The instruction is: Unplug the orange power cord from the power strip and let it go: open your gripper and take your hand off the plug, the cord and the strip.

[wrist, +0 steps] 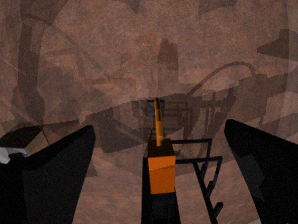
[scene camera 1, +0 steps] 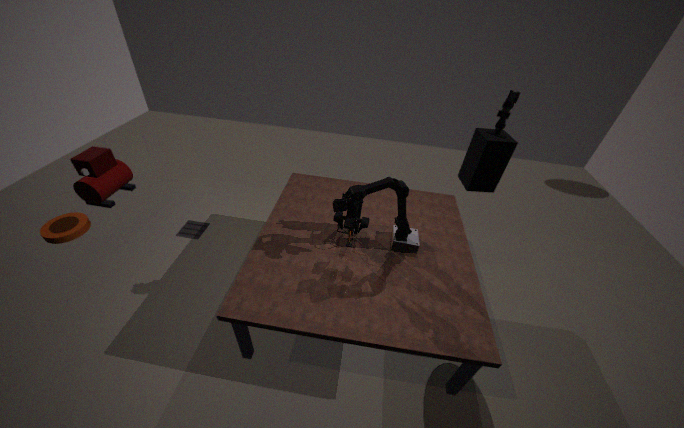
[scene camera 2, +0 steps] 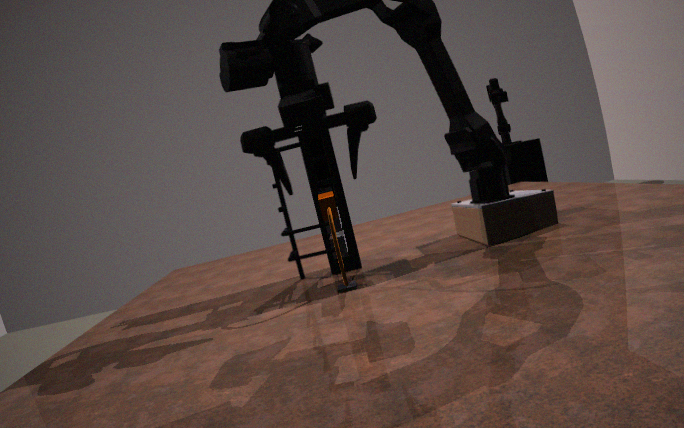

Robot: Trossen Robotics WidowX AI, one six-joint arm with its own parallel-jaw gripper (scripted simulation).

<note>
My gripper (scene camera 2: 323, 187) is open, holding nothing.
My gripper also shows in the wrist view (wrist: 161, 129).
</note>
